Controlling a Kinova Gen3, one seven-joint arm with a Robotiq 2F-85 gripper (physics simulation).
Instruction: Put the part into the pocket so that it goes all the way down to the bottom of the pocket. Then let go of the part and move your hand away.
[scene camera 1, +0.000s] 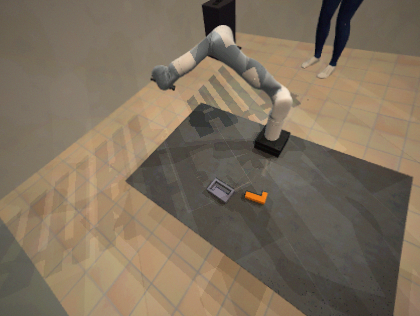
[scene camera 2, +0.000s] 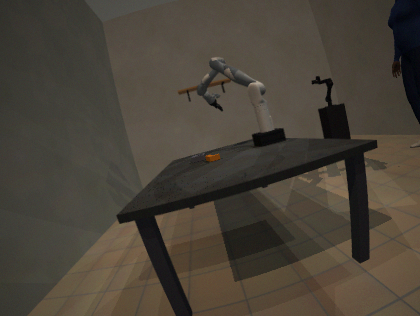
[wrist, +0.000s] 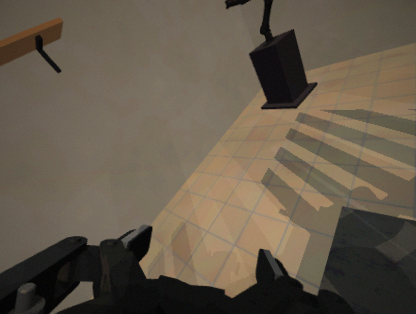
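Pixels of known places: gripper, fingertip midpoint: (scene camera 2: 219, 109) (wrist: 202, 249); arm's base, link origin: (scene camera 1: 271, 135) (scene camera 2: 267, 131).
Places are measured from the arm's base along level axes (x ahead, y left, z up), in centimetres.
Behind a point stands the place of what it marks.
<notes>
The part (scene camera 1: 255, 198) {x 39.6, y 17.9, z -4.8 cm} (scene camera 2: 213, 158) {x 36.3, y 22.3, z -6.3 cm} is an orange L-shaped block lying flat on the dark table. The pocket (scene camera 1: 218, 196) {x 52.9, y 2.0, z -4.4 cm} (scene camera 2: 198, 155) {x 50.2, y -5.7, z -5.1 cm} is a shallow grey-purple block with a raised rim and a recess, and it lies a little to the left of the part in scene camera 1, apart from it. In scene camera 2 the pocket is faint and seen at a low angle. My gripper (scene camera 1: 163, 84) {x 30.1, y -64.4, z 29.0 cm} (scene camera 2: 218, 106) {x 30.1, y -64.4, z 29.0 cm} (wrist: 202, 249) {x 30.1, y -64.4, z 29.0 cm} is open and empty, high up and well away from both. The part and the pocket do not show in the wrist view.
The dark table (scene camera 1: 325, 200) {x 14.4, y 45.0, z -7.9 cm} (scene camera 2: 250, 170) {x 18.9, y 67.0, z -7.9 cm} (wrist: 370, 250) {x 8.0, y -61.8, z -7.9 cm} carries the arm's black base (scene camera 1: 272, 141) {x 4.1, y 3.4, z 0.1 cm} (scene camera 2: 269, 136) {x 0.8, y 9.7, z -3.0 cm}. A black pedestal (scene camera 1: 220, 20) (scene camera 2: 335, 121) (wrist: 280, 70) stands on the floor beyond. A person (scene camera 1: 342, 30) (scene camera 2: 407, 60) stands off the table. An orange-brown wall rail (scene camera 2: 205, 87) (wrist: 30, 40) is behind the arm.
</notes>
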